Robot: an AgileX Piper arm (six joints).
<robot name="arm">
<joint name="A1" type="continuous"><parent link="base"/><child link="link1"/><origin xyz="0 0 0.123" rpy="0 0 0"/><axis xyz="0 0 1"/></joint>
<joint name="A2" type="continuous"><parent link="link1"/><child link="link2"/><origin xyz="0 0 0" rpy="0 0 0"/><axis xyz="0 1 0"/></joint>
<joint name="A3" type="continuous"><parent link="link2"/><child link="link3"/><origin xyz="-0.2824 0 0.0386" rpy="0 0 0"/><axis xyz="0 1 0"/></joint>
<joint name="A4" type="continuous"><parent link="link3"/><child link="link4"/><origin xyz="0.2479 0 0.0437" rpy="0 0 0"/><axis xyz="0.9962 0 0.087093"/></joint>
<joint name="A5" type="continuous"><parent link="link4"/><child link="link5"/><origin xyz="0 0 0" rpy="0 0 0"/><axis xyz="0 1 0"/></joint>
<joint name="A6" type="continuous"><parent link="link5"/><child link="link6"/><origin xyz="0.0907 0 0.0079" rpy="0 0 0"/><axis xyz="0.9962 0 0.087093"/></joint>
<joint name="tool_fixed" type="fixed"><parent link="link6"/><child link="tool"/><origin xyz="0 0 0" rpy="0 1.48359 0"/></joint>
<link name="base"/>
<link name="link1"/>
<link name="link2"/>
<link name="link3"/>
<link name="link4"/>
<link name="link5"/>
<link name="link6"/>
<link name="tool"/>
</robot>
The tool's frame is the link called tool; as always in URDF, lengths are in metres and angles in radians. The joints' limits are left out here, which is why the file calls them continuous.
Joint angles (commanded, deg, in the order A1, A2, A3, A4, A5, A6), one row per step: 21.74 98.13 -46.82 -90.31 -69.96 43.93; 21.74 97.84 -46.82 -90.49 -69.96 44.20; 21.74 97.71 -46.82 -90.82 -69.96 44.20; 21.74 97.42 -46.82 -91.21 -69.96 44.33; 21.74 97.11 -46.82 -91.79 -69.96 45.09; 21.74 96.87 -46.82 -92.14 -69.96 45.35; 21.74 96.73 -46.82 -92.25 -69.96 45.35; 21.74 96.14 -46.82 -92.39 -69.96 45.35; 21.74 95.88 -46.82 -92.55 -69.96 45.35; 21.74 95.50 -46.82 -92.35 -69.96 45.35; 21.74 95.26 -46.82 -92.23 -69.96 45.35; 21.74 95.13 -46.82 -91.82 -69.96 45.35; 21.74 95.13 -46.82 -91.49 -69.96 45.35; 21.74 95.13 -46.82 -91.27 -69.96 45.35; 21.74 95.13 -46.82 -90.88 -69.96 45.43; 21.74 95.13 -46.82 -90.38 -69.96 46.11; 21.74 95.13 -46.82 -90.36 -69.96 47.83; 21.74 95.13 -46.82 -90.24 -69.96 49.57; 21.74 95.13 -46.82 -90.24 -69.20 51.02; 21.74 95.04 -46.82 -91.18 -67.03 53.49
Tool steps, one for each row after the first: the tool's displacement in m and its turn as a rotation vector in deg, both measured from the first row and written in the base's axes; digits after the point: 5 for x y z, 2 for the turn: -0.00058 -0.00023 0.00127 -0.04 -0.06 0.06; -0.00109 -0.00044 0.00158 -0.21 -0.26 0.30; -0.00188 -0.00077 0.00263 -0.37 -0.51 0.54; -0.00289 -0.00120 0.00357 -0.74 -0.22 0.76; -0.00358 -0.00149 0.00439 -0.92 -0.29 0.94; -0.00388 -0.00162 0.00497 -0.94 -0.45 1.02; -0.00489 -0.00203 0.00775 -0.82 -1.03 1.11; -0.00544 -0.00226 0.00886 -0.83 -1.32 1.22; -0.00583 -0.00240 0.01095 -0.56 -1.62 1.08; -0.00610 -0.00250 0.01226 -0.39 -1.81 0.99; -0.00592 -0.00241 0.01334 -0.07 -1.82 0.70; -0.00561 -0.00227 0.01370 0.15 -1.74 0.47; -0.00541 -0.00218 0.01394 0.29 -1.68 0.32; -0.00504 -0.00202 0.01436 0.54 -1.50 0.03; -0.00457 -0.00182 0.01490 0.79 -0.71 -0.49; -0.00455 -0.00181 0.01493 0.59 0.95 -0.92; -0.00443 -0.00177 0.01506 0.45 2.65 -1.43; -0.00351 -0.00185 0.01428 -0.19 3.84 -2.35; -0.00188 -0.00261 0.01154 -2.38 5.26 -4.01
